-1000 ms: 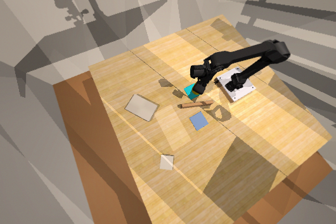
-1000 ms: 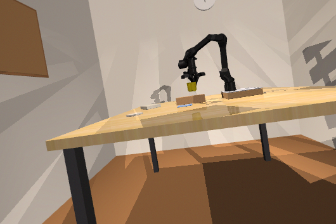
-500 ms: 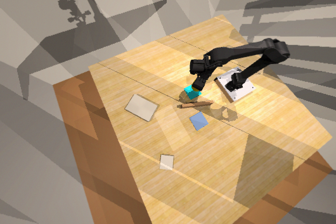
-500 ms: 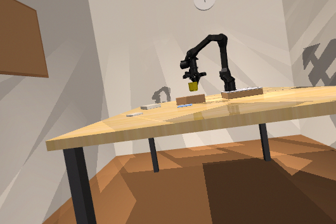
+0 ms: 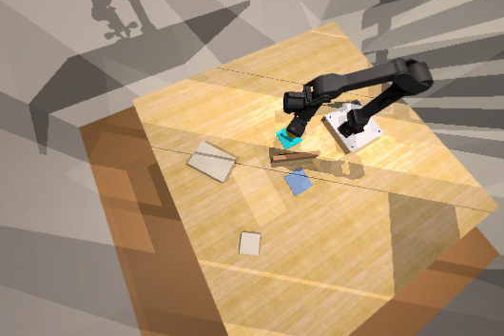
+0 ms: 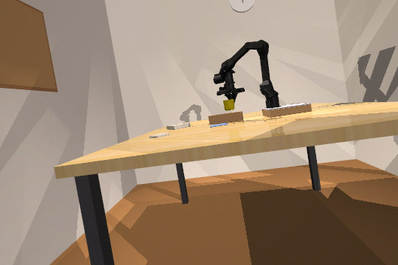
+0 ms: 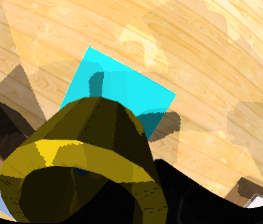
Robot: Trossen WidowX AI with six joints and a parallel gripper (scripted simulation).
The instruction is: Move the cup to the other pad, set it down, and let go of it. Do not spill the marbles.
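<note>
The cyan pad is 2 cm ahead of my gripper tip, 1 cm to the left of it and 11 cm below it. The rest, counted from my gripper tip: white tile (47 cm ahead, 25 cm to the left, 10 cm below); then wooden block (8 cm ahead, 10 cm to the left, 8 cm below).
</note>
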